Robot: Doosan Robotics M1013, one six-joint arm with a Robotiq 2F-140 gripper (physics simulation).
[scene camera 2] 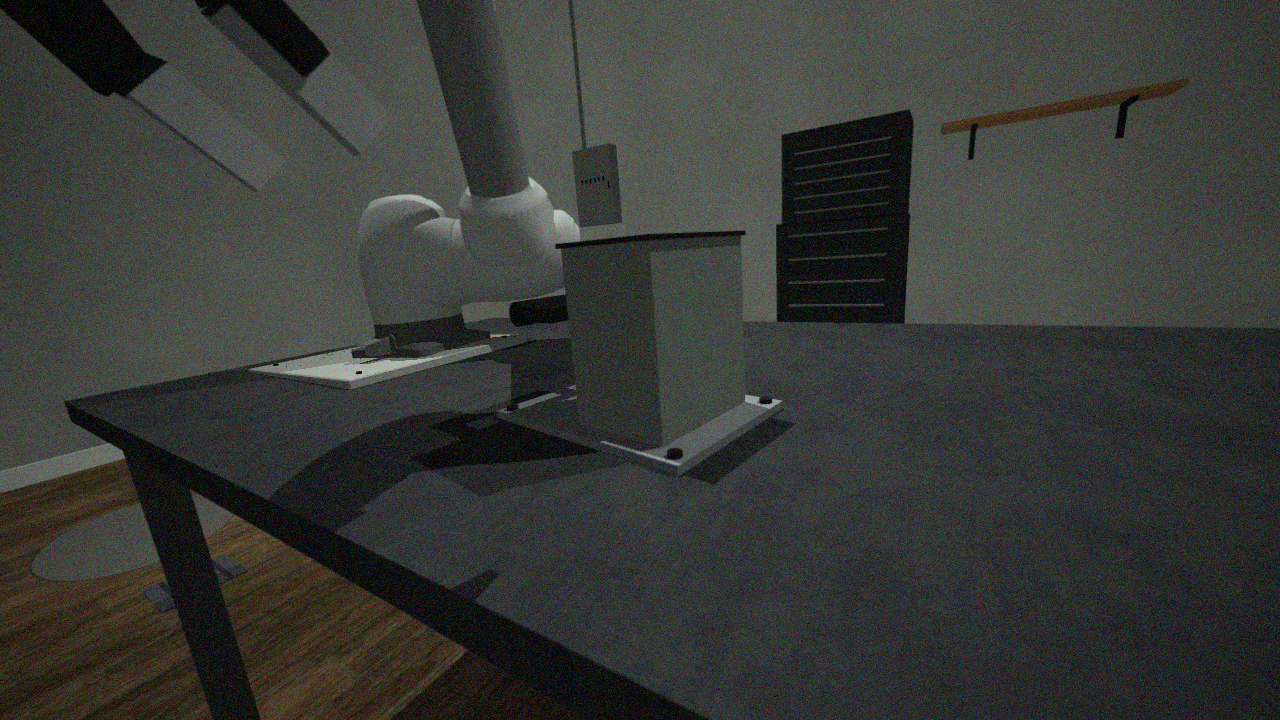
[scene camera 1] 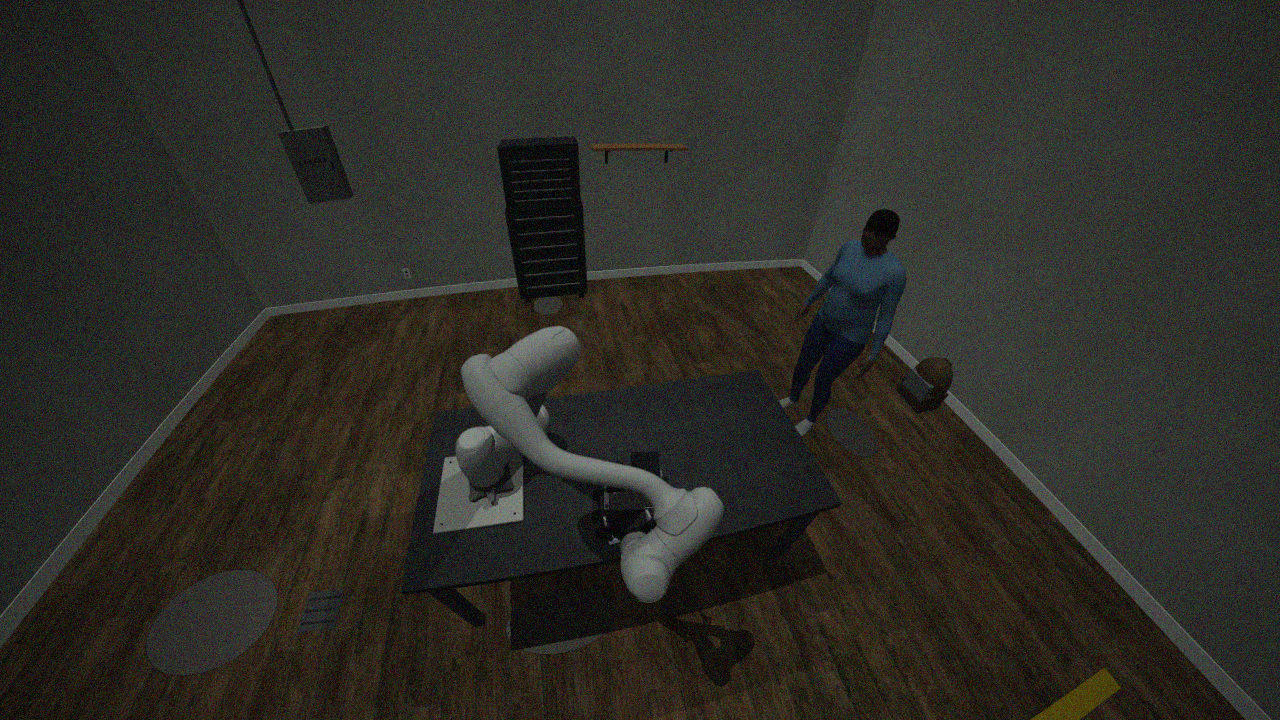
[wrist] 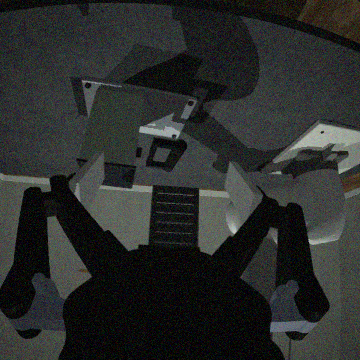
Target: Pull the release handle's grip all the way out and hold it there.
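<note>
The release handle's black frame-shaped grip (wrist: 177,150) sits right beside the grey housing box (scene camera 2: 613,340) (wrist: 112,120) in the wrist view. In scene camera 2 a dark rounded part, apparently the grip's end, shows left of the box. The box stands on a pale bolted base plate (scene camera 2: 733,424). In scene camera 1 my arm hides the grip. My gripper (scene camera 2: 317,156) (wrist: 165,169) is wide open and empty. In scene camera 2 it is high at upper left, apart from the box. In the wrist view the grip appears between my fingers but farther away. How far the grip is out is unclear.
The dark table (scene camera 1: 716,429) (scene camera 2: 984,501) carries the box and my arm's white mounting plate (scene camera 1: 452,501) (scene camera 2: 335,368) (wrist: 330,132). A person in blue (scene camera 1: 850,295) stands beyond the table's right side. A black drawer cabinet (scene camera 1: 546,214) (scene camera 2: 845,223) (wrist: 175,212) stands at the back wall.
</note>
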